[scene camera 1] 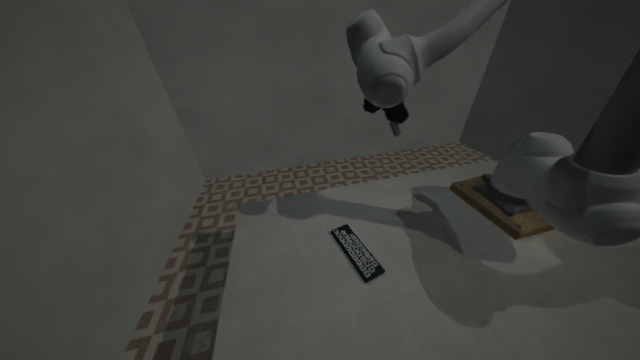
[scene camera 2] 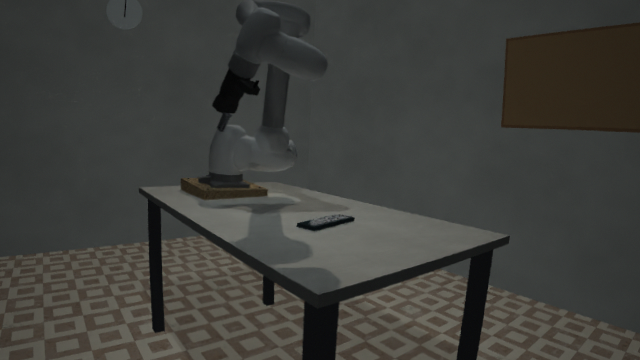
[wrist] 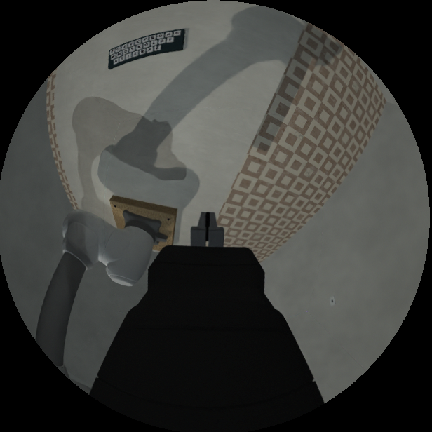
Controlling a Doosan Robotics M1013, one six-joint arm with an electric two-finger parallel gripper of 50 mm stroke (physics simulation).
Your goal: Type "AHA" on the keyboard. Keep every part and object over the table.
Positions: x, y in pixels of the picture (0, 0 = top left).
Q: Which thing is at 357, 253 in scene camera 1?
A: A keyboard.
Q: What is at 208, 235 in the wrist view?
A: The gripper.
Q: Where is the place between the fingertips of the gripper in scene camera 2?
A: At 220, 129
